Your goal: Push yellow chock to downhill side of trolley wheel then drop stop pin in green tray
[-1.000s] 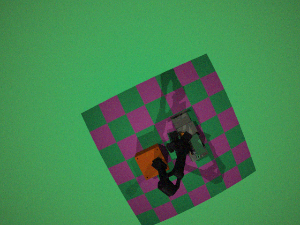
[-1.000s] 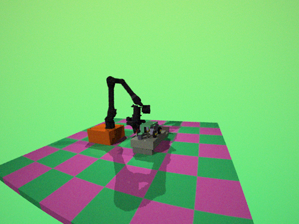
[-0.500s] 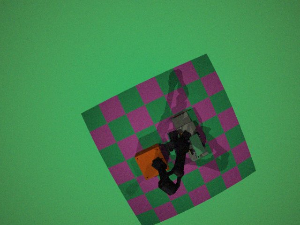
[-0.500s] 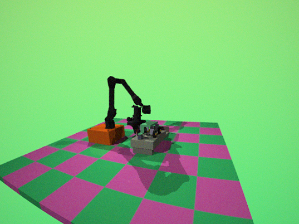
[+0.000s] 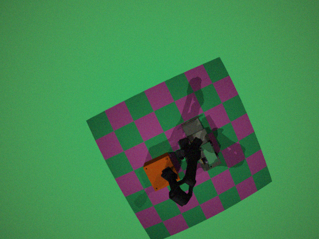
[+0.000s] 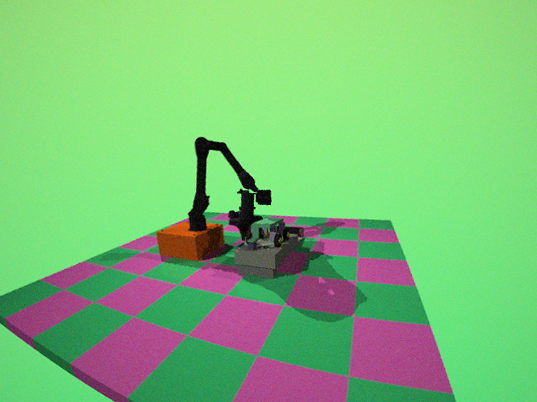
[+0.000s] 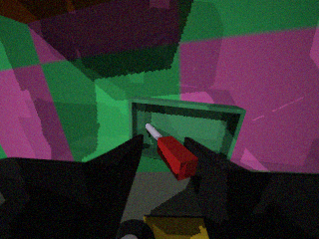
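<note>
Now: gripper tip right at the red-headed stop pin. From my gripper tip the other things lie so: grey ramp: 120 mm ahead, 90 mm to the right, 10 mm above; green tray: 10 mm ahead, 10 mm to the left, 50 mm below; yellow chock: 80 mm ahead, 10 mm to the left, 40 mm above.
</note>
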